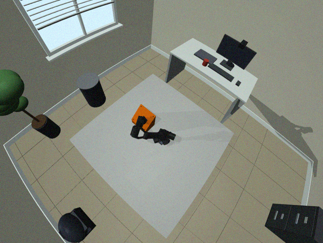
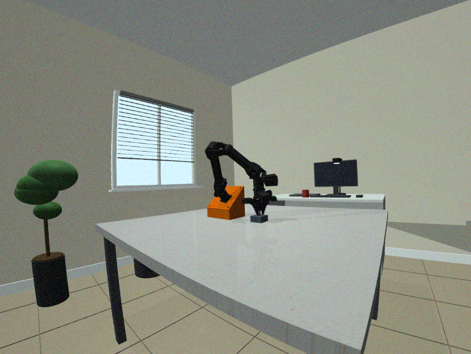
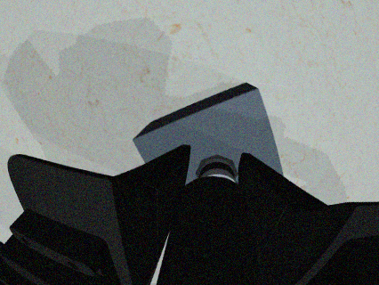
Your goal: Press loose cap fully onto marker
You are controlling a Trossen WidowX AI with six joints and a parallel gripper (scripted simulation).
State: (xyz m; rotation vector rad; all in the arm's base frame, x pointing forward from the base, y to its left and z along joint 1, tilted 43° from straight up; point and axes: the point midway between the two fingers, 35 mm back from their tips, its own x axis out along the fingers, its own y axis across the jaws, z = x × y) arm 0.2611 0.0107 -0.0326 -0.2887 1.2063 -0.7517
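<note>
Right now the holder block is 10 mm behind my gripper tip and 20 mm below it. Also, from my gripper tip: black marker cap 10 mm behind, 50 mm above.
</note>
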